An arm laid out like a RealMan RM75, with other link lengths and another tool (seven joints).
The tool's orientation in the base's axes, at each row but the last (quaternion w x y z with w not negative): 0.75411, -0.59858, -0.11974, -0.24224; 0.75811, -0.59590, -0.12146, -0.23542; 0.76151, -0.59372, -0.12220, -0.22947; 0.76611, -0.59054, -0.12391, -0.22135; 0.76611, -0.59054, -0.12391, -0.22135; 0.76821, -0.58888, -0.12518, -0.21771; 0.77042, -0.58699, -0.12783, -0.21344; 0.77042, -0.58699, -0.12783, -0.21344
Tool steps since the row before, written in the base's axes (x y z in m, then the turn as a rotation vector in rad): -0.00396, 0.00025, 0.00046, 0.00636, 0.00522, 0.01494; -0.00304, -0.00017, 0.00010, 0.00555, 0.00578, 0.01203; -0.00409, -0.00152, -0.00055, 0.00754, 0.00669, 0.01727; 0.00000, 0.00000, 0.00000, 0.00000, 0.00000, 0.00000; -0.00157, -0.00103, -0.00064, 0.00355, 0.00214, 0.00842; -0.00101, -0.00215, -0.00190, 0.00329, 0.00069, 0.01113; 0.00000, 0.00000, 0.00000, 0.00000, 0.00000, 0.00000; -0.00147, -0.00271, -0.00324, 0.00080, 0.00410, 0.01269
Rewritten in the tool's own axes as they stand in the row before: -0.00322, -0.00236, -0.00008, 0.01130, -0.00852, 0.00952; -0.00253, -0.00164, -0.00043, 0.00914, -0.00636, 0.00922; -0.00348, -0.00184, -0.00196, 0.01307, -0.00965, 0.01165; 0.00000, 0.00000, 0.00000, 0.00000, 0.00000, 0.00000; -0.00146, -0.00043, -0.00127, 0.00648, -0.00500, 0.00460; -0.00133, 0.00067, -0.00265, 0.00774, -0.00773, 0.00393; 0.00000, 0.00000, 0.00000, 0.00000, 0.00000, 0.00000; -0.00225, 0.00145, -0.00358, 0.00565, -0.00950, 0.00751
